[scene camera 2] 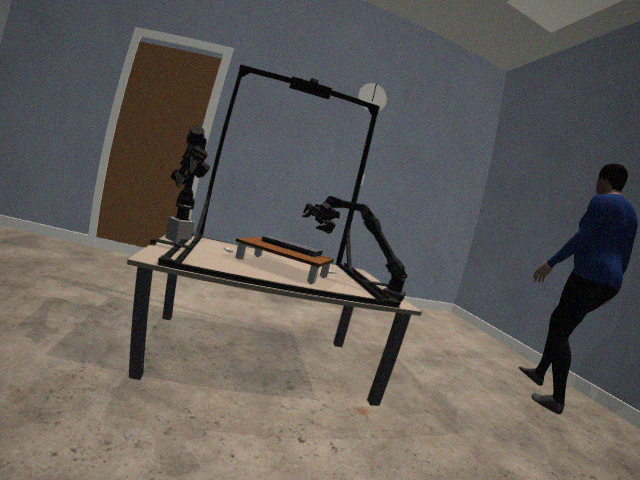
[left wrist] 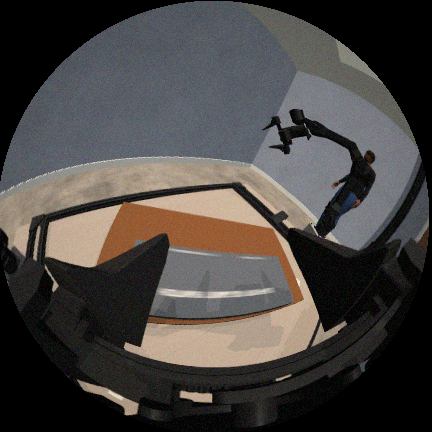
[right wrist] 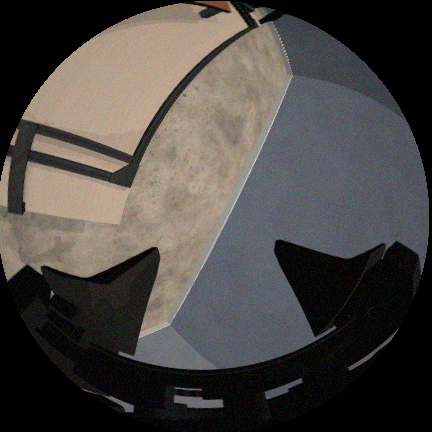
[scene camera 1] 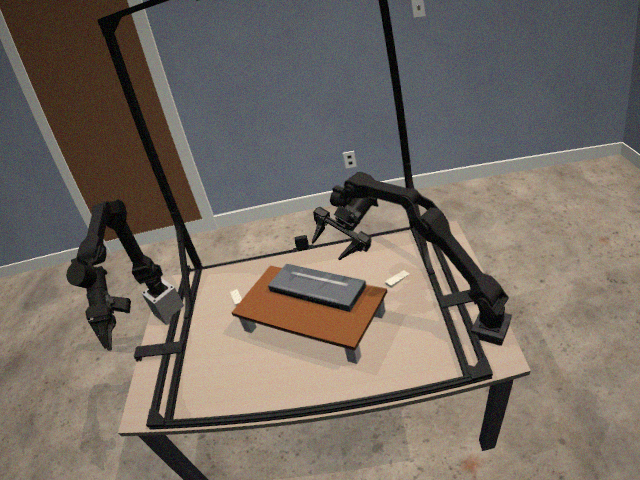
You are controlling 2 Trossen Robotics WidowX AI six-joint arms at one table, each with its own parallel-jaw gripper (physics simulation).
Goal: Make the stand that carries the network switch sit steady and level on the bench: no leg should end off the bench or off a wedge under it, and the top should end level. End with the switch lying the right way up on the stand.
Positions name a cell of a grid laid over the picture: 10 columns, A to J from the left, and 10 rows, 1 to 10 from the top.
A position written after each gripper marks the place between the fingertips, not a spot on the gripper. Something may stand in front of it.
The left gripper (scene camera 1: F6) is open and holds nothing. Also in view: a dark grey network switch (scene camera 1: F7). The right gripper (scene camera 1: B8) is open, with nothing in its grasp. Also in view: a stand (scene camera 1: F7).
The dark grey network switch is seen too in the left wrist view (left wrist: E7). The stand also shows in scene camera 2 (scene camera 2: E6) and in the left wrist view (left wrist: D6). The left gripper shows as well in the left wrist view (left wrist: F6). The right wrist view does not show the dark grey network switch: it is out of frame.
